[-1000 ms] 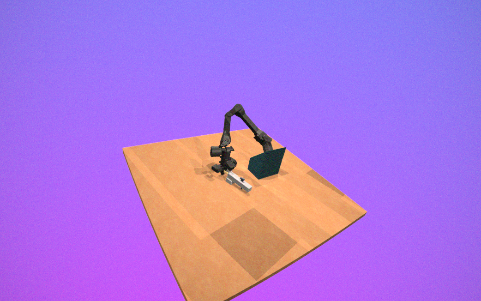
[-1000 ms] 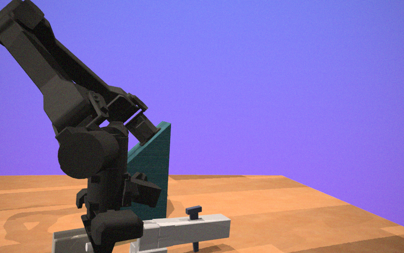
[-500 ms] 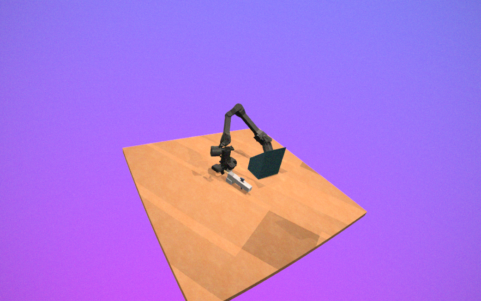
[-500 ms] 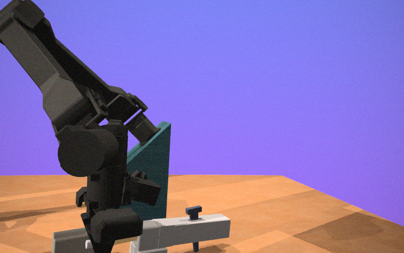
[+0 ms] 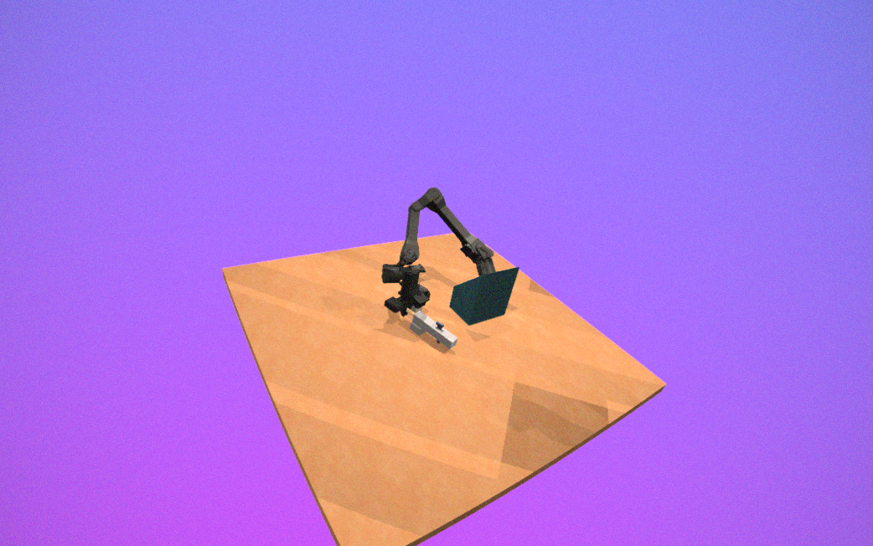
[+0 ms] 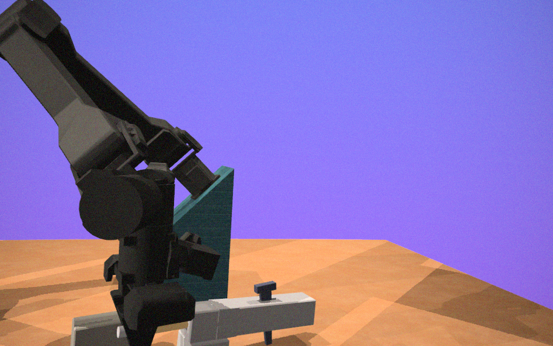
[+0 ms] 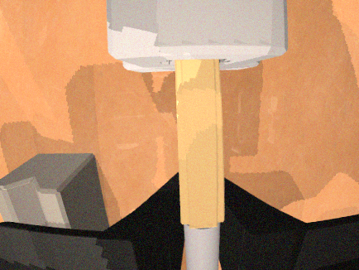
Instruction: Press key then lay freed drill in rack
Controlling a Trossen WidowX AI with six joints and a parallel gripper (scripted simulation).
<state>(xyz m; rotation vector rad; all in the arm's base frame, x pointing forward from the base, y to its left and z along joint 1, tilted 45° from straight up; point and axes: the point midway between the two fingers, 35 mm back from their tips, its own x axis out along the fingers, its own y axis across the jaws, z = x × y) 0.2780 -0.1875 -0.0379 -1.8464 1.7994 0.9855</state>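
Now: gripper tip 10 mm past the drill, 40 mm to the right of it and 30 mm below it. The rest, counted from my gripper tip: housing (30 mm behind, 130 mm to the left, 20 mm above); then grey rack (70 mm behind, 40 mm to the right); then dark blue t-shaped key (40 mm behind, 160 mm to the left, 30 mm above).
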